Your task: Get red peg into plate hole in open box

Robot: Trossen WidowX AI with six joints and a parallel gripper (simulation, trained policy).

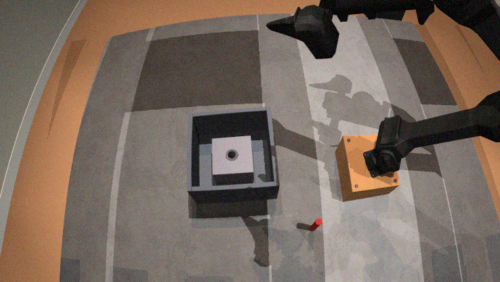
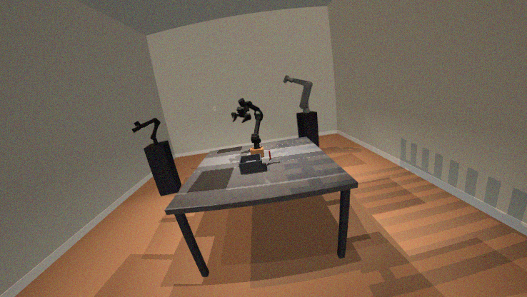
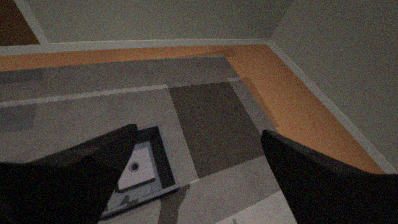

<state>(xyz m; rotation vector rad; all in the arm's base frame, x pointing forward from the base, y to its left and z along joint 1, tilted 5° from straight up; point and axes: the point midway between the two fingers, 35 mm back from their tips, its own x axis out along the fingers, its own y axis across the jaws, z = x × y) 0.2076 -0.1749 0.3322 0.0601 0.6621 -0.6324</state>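
The red peg is 2 cm behind my gripper tip, 25 cm to the left of it and 37 cm below it. From my gripper tip the other things lie so: light grey plate (11 cm ahead, 4 cm to the left, 37 cm below); then dark box (11 cm ahead, 4 cm to the left, 39 cm below).
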